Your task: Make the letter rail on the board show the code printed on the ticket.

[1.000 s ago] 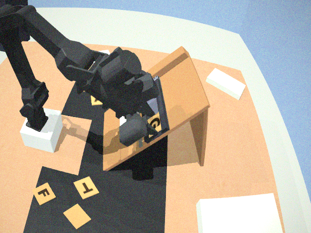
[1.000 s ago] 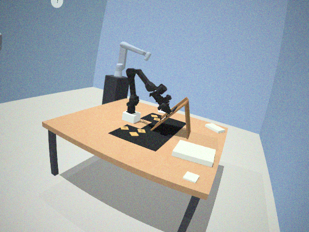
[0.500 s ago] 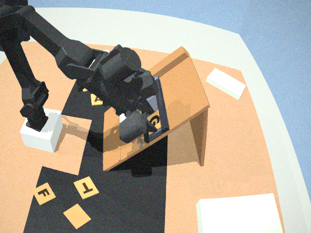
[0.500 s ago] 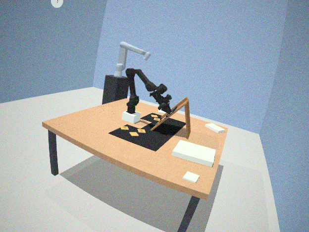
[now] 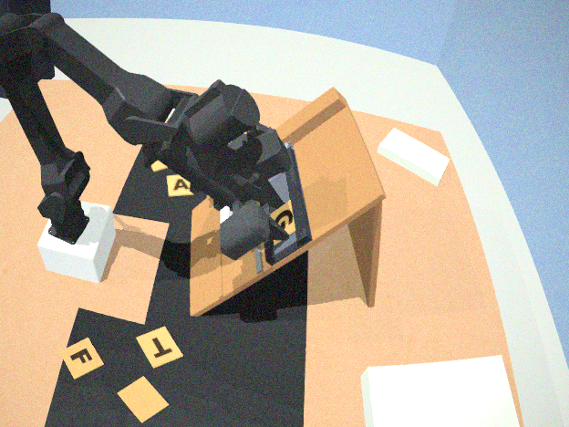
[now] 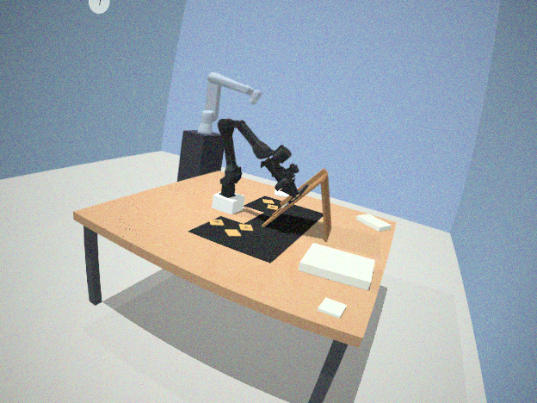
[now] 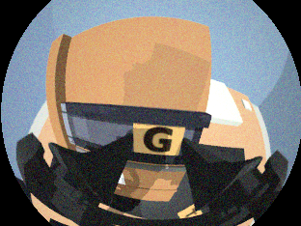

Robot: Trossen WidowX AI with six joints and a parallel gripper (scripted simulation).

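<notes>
The white ticket lies 80 mm behind my gripper tip, 70 mm to the left of it and 70 mm below it. Also, from my gripper tip: black mat 160 mm behind, 20 mm to the right, 170 mm below; large white slab 340 mm ahead, 180 mm to the right, 150 mm below; g tile right at my gripper tip.
</notes>
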